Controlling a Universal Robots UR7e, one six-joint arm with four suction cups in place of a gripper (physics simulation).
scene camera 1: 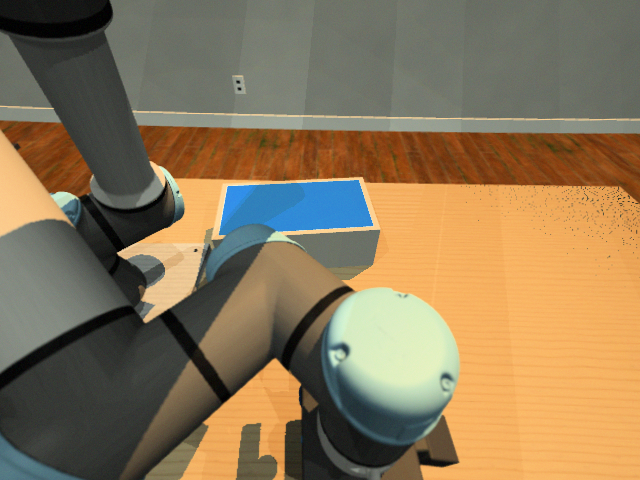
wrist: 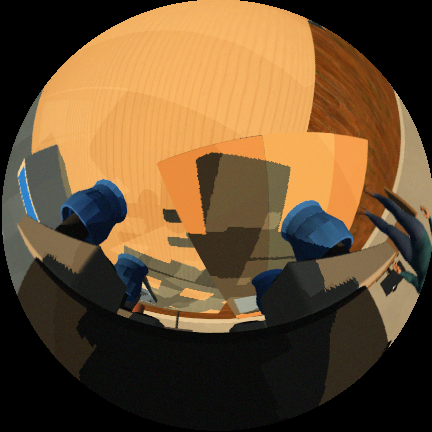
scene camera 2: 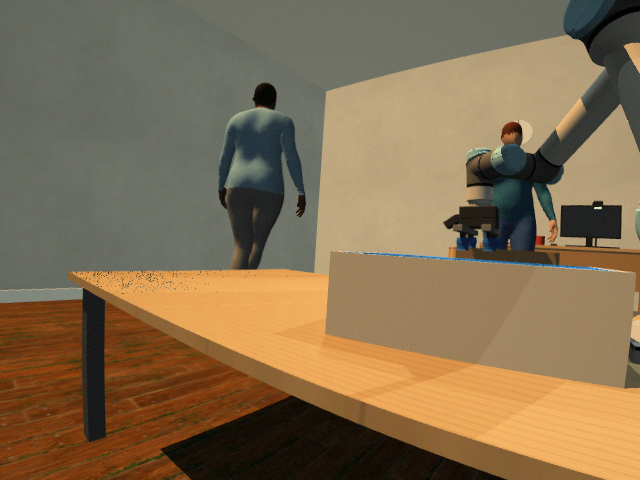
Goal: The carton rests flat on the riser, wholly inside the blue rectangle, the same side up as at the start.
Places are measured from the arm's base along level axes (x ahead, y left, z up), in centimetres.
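Where they show: hand, its tool point: (wrist: pixel 199 249) (scene camera 2: pixel 479 250).
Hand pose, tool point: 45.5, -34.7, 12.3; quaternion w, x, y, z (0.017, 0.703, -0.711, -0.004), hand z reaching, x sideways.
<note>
After its pixels a point has its place, as x, y, z.
The orange-brown carton (wrist: pixel 315 160) {53.0, -40.8, 13.0} is below the suction cups in the wrist view, partly hidden by them and crossed by shadow. Part of a pale label (wrist: pixel 245 303) {34.6, -41.1, 13.0} shows on it. My gripper (wrist: pixel 205 250) {45.5, -34.7, 12.3} (scene camera 2: pixel 478 243) {45.5, -34.7, 12.3} has four blue cups, suction off, holding nothing; it hangs above the carton, with the exact gap unclear. In scene camera 1 the arm hides the cups and the carton. The riser (scene camera 1: pixel 341 251) {50.6, 6.0, 3.8} (scene camera 2: pixel 465 315) {39.4, 25.7, 3.7} (wrist: pixel 50 172) {51.8, 6.1, 1.6} stands apart from the carton. The blue rectangle (scene camera 1: pixel 320 206) {46.3, 14.8, 10.2} (wrist: pixel 27 192) on its top bears arm shadow and no carton.
The wooden table (scene camera 1: pixel 516 310) {87.3, -8.3, -1.8} (scene camera 2: pixel 232 320) {72.5, 31.0, -1.9} (wrist: pixel 175 65) {66.5, -28.3, -1.9} lies under the riser. The pale robot base plate (scene camera 1: pixel 178 258) {12.3, 9.2, 0.4} is beside the riser. A person (scene camera 2: pixel 258 149) stands behind the table and another (scene camera 2: pixel 516 206) behind the arm, near a monitor (scene camera 2: pixel 590 222).
</note>
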